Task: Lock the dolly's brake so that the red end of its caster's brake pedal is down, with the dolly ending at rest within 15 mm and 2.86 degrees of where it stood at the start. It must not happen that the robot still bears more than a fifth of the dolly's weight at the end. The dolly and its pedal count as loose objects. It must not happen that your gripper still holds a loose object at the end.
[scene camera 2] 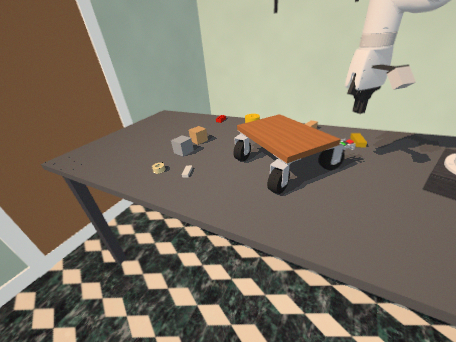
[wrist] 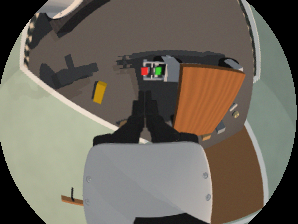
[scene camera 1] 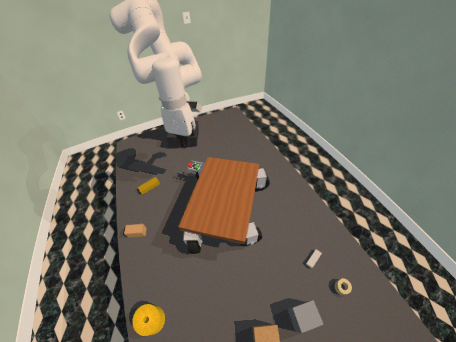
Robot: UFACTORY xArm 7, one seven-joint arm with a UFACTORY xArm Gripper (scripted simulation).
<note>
I see my gripper (scene camera 2: 358, 112).
My gripper is seen too in the wrist view (wrist: 144, 98) and in scene camera 1 (scene camera 1: 185, 145).
</note>
